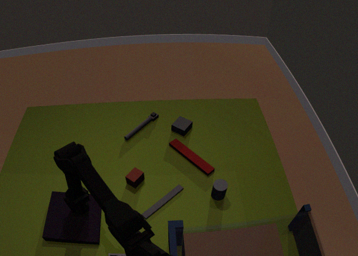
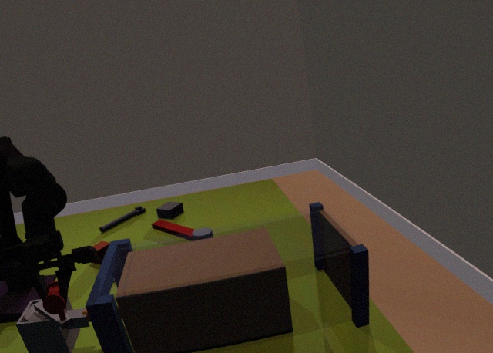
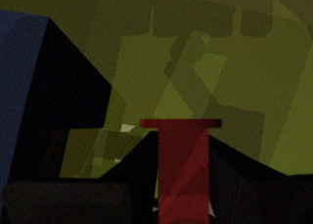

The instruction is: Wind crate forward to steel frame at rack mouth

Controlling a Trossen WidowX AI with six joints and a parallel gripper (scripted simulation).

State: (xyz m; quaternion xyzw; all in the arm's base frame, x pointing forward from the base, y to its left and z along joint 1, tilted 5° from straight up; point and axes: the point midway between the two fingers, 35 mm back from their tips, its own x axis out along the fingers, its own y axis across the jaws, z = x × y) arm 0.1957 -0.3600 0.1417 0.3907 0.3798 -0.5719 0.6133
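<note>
Right now my gripper tip is 20 mm past the winch handle, 50 mm to the right of it and 30 mm above it. Round my gripper tip: red crank grip 20 mm to the left; then blue steel frame 100 mm ahead, 70 mm to the left, 30 mm below; then grey winch 80 mm behind, 90 mm to the left, 100 mm below.
</note>
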